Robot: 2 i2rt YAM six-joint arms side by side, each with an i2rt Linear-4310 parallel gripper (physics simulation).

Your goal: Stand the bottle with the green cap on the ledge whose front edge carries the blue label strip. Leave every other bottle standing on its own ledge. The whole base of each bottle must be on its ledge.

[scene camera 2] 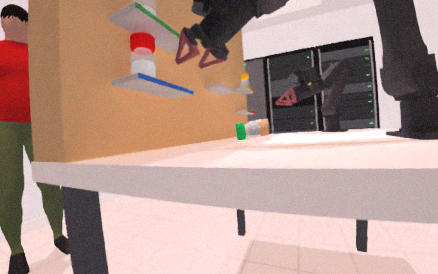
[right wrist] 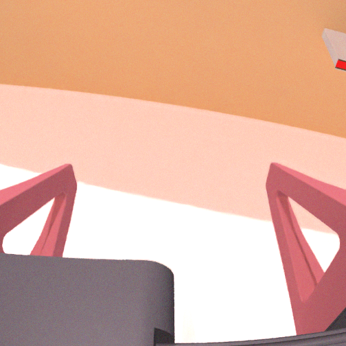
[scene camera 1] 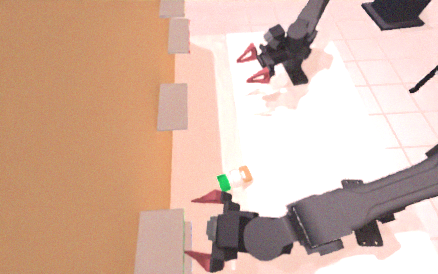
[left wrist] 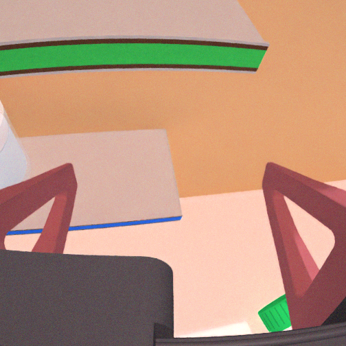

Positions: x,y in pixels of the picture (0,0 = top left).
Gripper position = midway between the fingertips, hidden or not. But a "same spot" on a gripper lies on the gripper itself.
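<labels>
My left gripper visible in scene camera 2 [188,64], scene camera 1 and the left wrist view. My left gripper out of frame in the right wrist view. On my left gripper, [left wrist: 54,291] and [scene camera 1: 214,242] the same spot. On a tan board, [left wrist: 223,127] and [scene camera 1: 159,200] the same spot.
</labels>
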